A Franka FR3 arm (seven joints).
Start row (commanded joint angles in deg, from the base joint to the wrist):
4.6, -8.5, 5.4, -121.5, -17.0, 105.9, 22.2
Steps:
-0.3, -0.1, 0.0, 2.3, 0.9, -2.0, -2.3
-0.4, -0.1, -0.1, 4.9, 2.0, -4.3, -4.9
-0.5, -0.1, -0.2, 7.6, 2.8, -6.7, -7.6
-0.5, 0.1, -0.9, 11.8, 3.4, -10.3, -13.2
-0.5, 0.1, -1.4, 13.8, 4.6, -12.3, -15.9
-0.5, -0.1, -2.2, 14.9, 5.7, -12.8, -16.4
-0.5, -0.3, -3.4, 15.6, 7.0, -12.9, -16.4
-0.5, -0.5, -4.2, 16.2, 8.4, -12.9, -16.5
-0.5, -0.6, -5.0, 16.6, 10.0, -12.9, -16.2
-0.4, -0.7, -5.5, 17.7, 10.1, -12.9, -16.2
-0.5, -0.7, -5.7, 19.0, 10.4, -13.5, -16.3
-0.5, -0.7, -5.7, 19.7, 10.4, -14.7, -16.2
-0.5, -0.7, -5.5, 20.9, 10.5, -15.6, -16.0
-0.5, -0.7, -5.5, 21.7, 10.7, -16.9, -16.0
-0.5, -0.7, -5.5, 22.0, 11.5, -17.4, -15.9
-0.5, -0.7, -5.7, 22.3, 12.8, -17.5, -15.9
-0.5, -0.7, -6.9, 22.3, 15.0, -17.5, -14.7
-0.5, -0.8, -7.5, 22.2, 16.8, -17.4, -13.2
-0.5, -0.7, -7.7, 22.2, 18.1, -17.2, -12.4
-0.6, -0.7, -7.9, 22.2, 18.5, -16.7, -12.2
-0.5, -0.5, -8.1, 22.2, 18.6, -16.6, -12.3
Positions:
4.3, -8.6, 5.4, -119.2, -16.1, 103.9, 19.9
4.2, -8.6, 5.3, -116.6, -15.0, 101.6, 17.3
4.1, -8.6, 5.2, -113.9, -14.2, 99.2, 14.6
4.1, -8.4, 4.5, -109.7, -13.6, 95.6, 9.0
4.1, -8.4, 4.0, -107.7, -12.4, 93.6, 6.3
4.1, -8.6, 3.2, -106.6, -11.3, 93.1, 5.8
4.1, -8.8, 2.0, -105.9, -10.0, 93.0, 5.8
4.1, -9.0, 1.2, -105.3, -8.6, 93.0, 5.7
4.1, -9.1, 0.4, -104.9, -7.0, 93.0, 6.0
4.2, -9.2, -0.1, -103.8, -6.9, 93.0, 6.0
4.1, -9.2, -0.3, -102.5, -6.6, 92.4, 5.9
4.1, -9.2, -0.3, -101.8, -6.6, 91.2, 6.0
4.1, -9.2, -0.1, -100.6, -6.5, 90.3, 6.2
4.1, -9.2, -0.1, -99.8, -6.3, 89.0, 6.2
4.1, -9.2, -0.1, -99.5, -5.5, 88.5, 6.3
4.1, -9.2, -0.3, -99.2, -4.2, 88.4, 6.3
4.1, -9.2, -1.5, -99.2, -2.0, 88.4, 7.5
4.1, -9.3, -2.1, -99.3, -0.2, 88.5, 9.0
4.1, -9.2, -2.3, -99.3, 1.1, 88.7, 9.8
4.0, -9.2, -2.5, -99.3, 1.5, 89.2, 10.0
4.1, -9.0, -2.7, -99.3, 1.6, 89.3, 9.9

